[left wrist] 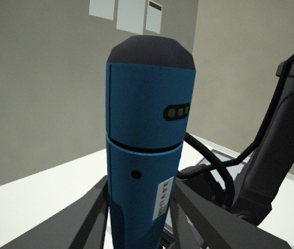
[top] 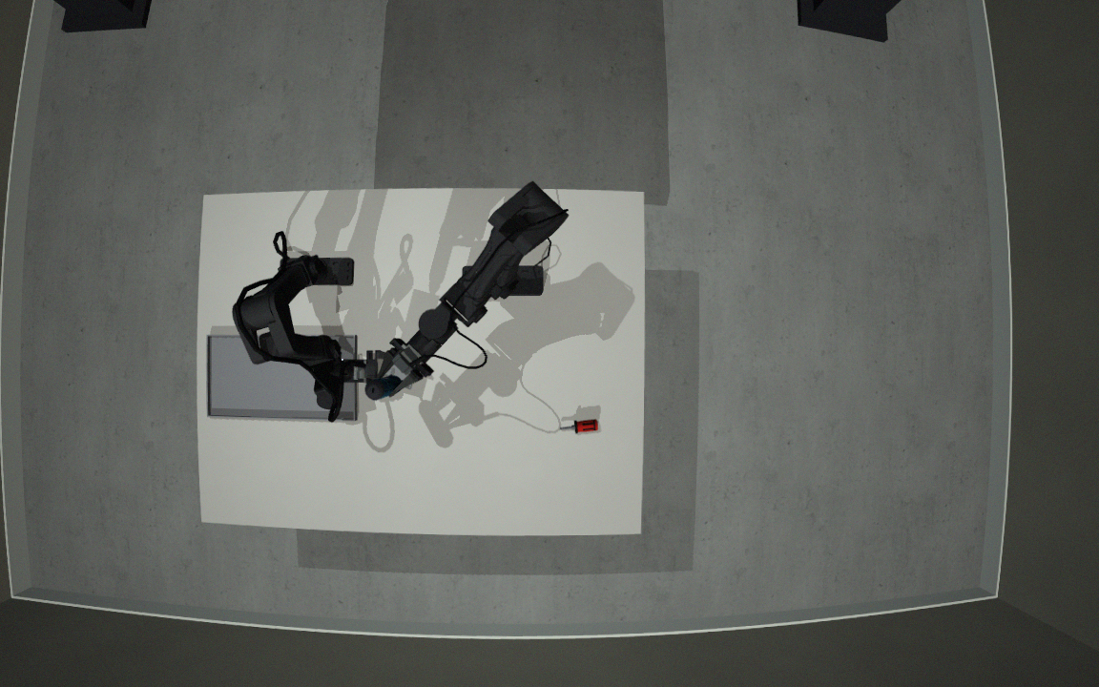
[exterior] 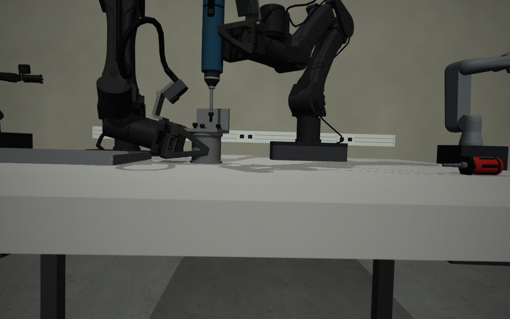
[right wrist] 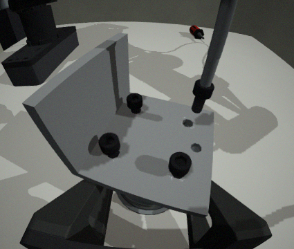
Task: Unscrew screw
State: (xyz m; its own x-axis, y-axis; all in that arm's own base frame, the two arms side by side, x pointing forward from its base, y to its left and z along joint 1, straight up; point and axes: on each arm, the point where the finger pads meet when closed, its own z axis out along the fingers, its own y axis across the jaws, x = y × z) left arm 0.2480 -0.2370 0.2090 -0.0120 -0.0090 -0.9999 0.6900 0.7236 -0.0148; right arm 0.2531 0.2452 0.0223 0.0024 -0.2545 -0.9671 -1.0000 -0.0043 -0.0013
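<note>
Now: right hand right at the joint module. Also, from my right hand: flat grey plate: 340 mm to the right, 40 mm ahead, 20 mm below; grey l-shaped bracket: 50 mm above; screwdriver bit: 90 mm above, 20 mm ahead, 10 mm to the left.
</note>
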